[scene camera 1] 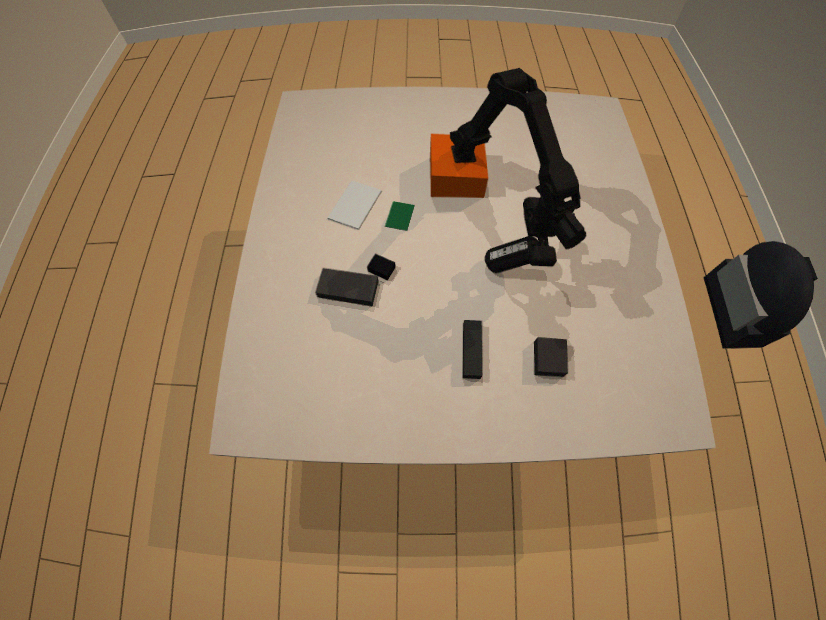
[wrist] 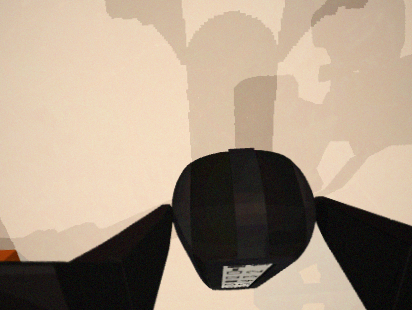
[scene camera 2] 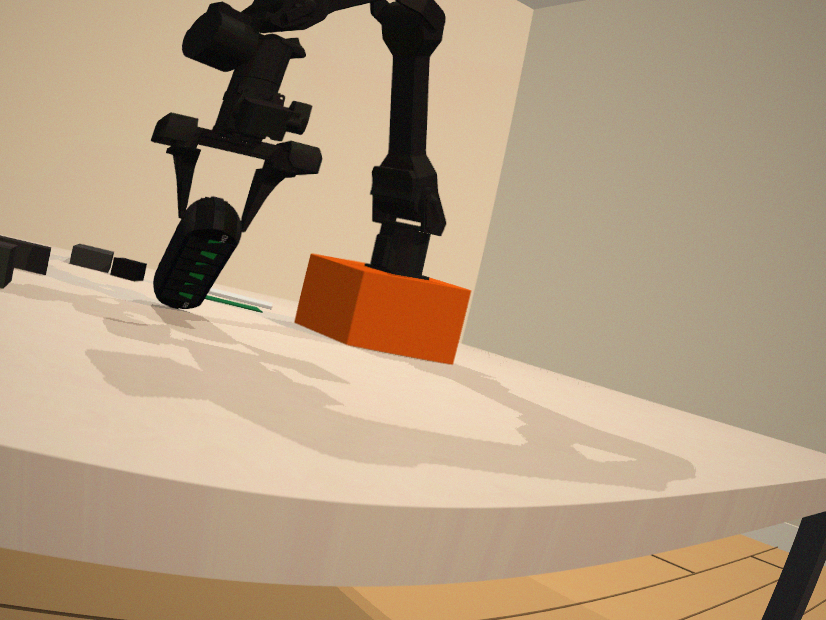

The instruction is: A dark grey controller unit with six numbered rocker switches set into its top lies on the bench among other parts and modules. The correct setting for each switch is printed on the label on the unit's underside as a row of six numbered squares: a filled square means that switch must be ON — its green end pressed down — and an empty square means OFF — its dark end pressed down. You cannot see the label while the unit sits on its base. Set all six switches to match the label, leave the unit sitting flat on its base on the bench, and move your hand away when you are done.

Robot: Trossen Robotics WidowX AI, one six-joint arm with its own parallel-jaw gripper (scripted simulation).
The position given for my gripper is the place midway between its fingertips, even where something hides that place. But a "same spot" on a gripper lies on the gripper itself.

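Labels:
My gripper shows in scene camera 1 [531, 248]; the wrist view and scene camera 2 show my gripper as well. On my gripper [wrist: 132, 262] and [scene camera 2: 258, 188] are one and the same spot.

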